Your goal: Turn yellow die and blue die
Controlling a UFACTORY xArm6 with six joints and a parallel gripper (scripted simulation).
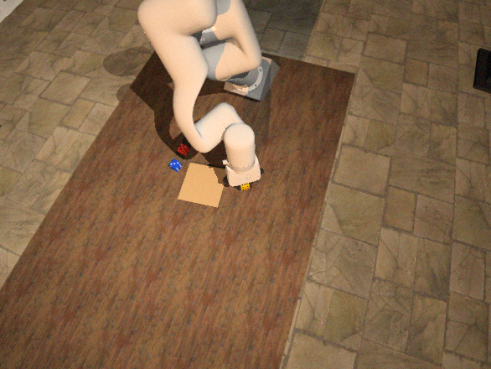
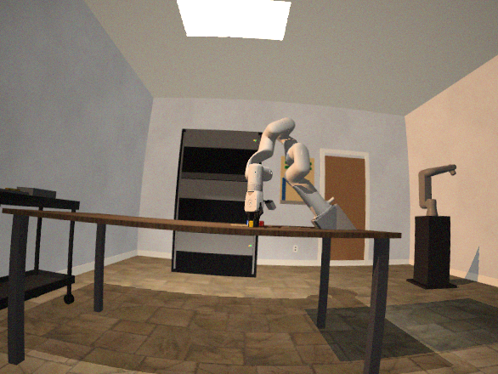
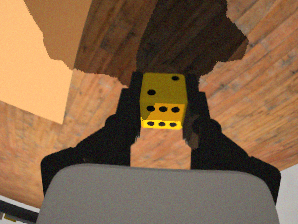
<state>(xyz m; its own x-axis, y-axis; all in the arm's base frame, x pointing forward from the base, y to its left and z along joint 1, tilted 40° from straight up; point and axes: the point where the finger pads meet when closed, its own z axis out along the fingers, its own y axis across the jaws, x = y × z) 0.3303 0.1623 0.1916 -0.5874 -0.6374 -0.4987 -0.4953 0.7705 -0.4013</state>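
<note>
Now: the yellow die 10 mm below my hand. From my hand the other things lie so: red die 30 mm behind, 260 mm to the right, 10 mm below; then tan mat 60 mm ahead, 130 mm to the right, 20 mm below; then blue die 40 mm ahead, 250 mm to the right, 10 mm below.
</note>
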